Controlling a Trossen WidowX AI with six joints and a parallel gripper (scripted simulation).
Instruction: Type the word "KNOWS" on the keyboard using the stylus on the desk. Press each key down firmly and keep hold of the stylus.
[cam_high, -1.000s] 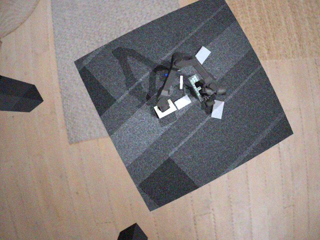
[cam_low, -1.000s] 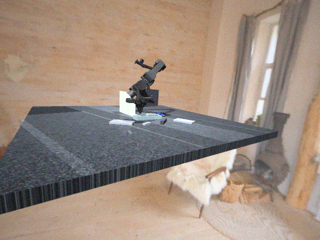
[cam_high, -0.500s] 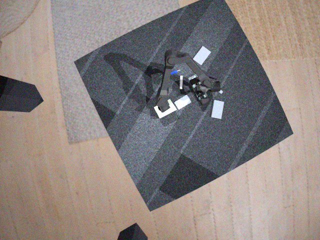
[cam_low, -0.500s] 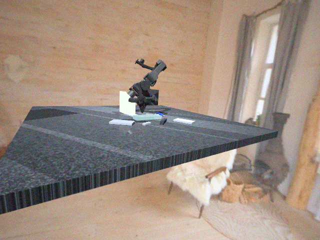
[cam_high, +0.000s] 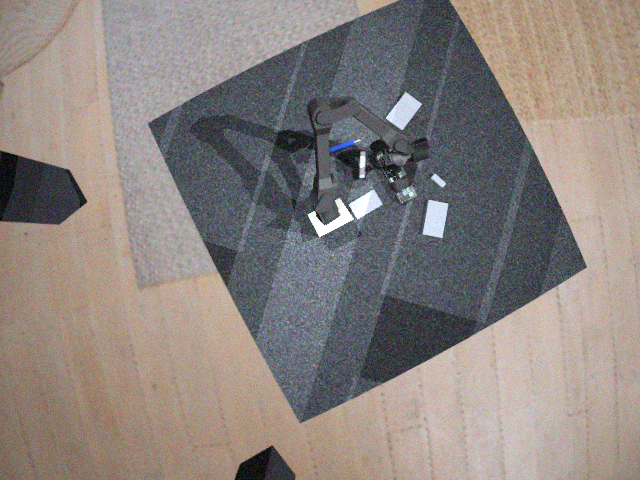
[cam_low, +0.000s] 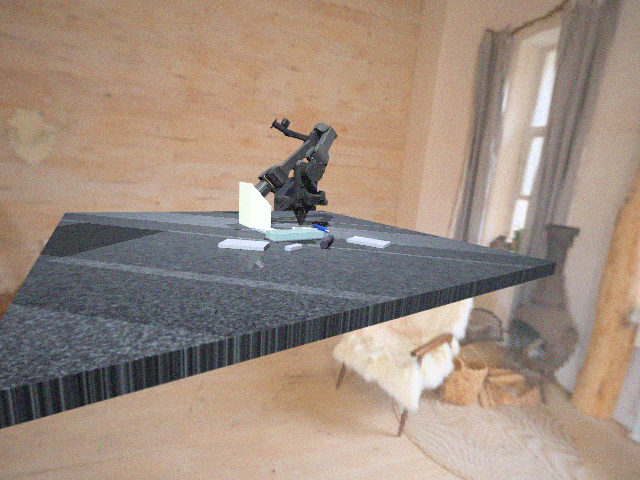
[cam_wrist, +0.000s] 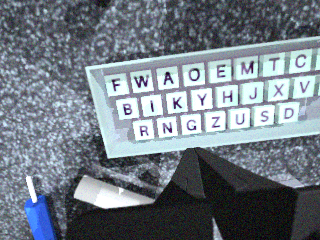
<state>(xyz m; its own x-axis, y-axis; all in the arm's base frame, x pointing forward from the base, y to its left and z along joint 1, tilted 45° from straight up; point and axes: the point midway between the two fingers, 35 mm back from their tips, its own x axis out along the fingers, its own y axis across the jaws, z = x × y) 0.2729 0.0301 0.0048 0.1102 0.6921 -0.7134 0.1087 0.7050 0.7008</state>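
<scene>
My gripper tip is now 50 mm past the blue stylus, 160 mm to the right of it and 30 mm above it. Round my gripper tip: thin white tip (20 mm behind, 150 mm to the left, 30 mm below); dark cylinder (150 mm ahead, 30 mm below); white stick (50 mm behind, 60 mm to the left, 30 mm below).
</scene>
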